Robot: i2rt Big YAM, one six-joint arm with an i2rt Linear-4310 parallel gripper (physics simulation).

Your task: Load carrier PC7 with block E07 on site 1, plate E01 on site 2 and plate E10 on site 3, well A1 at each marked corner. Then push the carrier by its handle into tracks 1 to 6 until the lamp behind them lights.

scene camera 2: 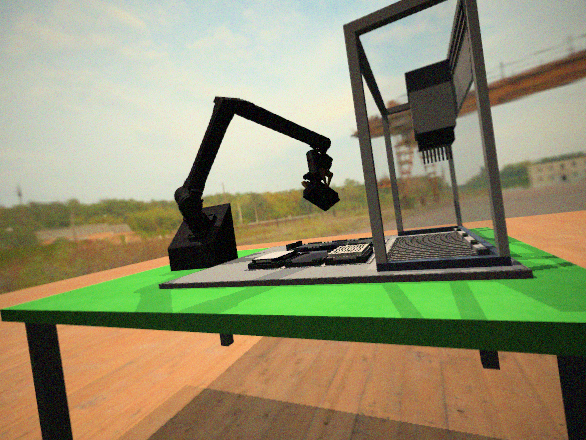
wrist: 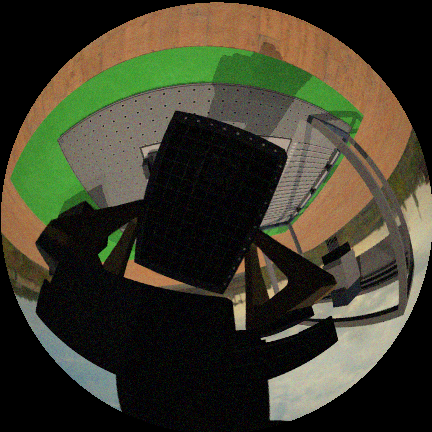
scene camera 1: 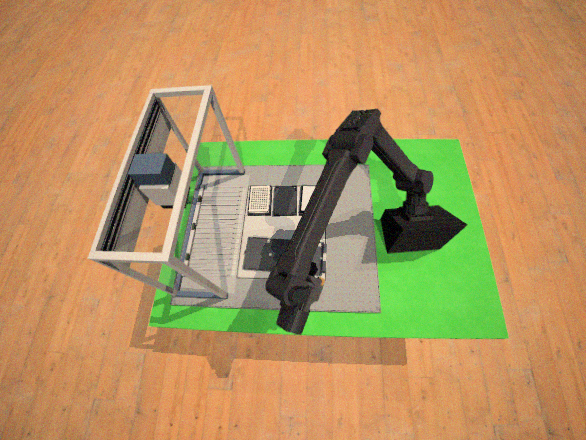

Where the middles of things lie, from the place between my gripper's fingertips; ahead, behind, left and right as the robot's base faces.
My gripper is now 200 mm above the dark carrier (scene camera 1: 261,254), 140 mm to the left of it and 60 mm short of it. Round my hand: pipetting head (scene camera 1: 161,195) (400 mm ahead, 290 mm to the right, 120 mm above).
